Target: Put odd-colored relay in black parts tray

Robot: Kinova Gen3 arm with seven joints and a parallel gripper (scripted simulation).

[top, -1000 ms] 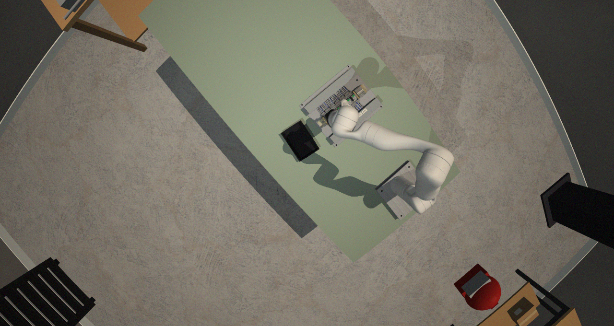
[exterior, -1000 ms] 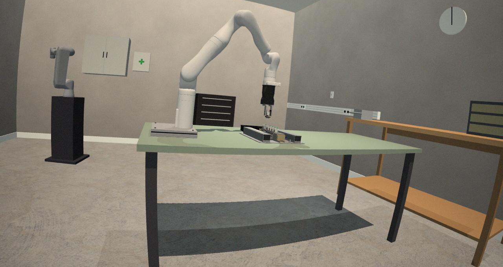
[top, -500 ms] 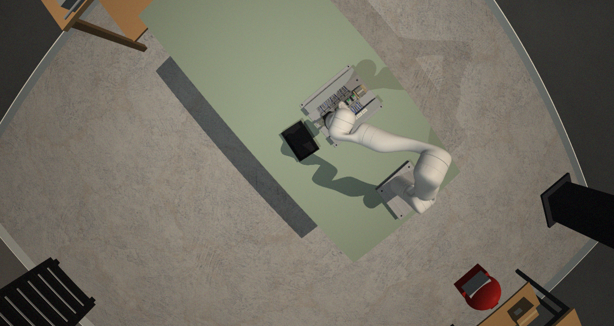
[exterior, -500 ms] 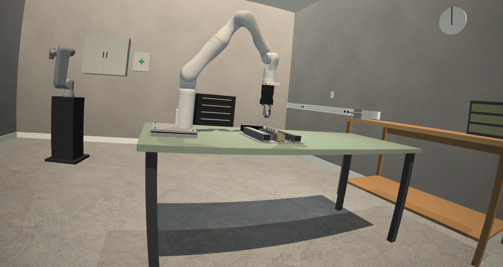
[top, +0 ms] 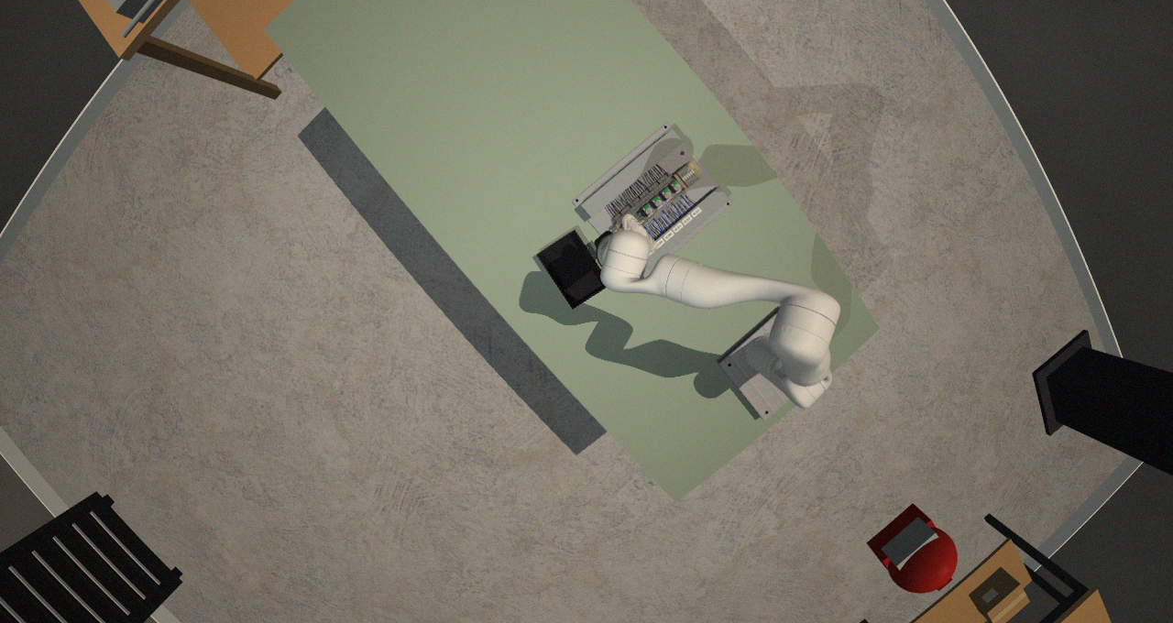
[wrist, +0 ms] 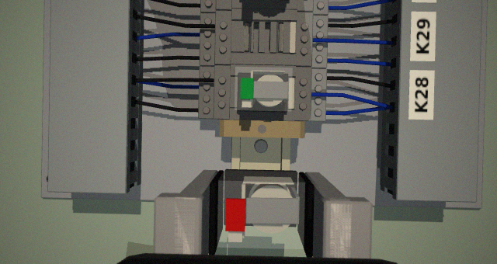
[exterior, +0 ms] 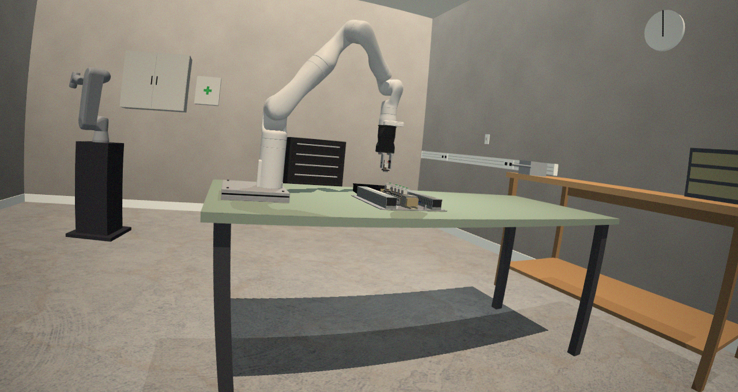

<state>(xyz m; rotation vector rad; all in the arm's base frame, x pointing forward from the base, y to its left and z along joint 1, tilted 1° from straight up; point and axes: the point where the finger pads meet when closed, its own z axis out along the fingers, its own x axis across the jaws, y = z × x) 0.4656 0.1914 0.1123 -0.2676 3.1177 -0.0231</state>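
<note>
The black parts tray lies 2 cm behind my hand, 13 cm to the left of it and 13 cm below it. From my hand the other things lie so: relay: 2 cm ahead, 14 cm to the right, 9 cm below; relay panel: 2 cm ahead, 14 cm to the right, 12 cm below.
</note>
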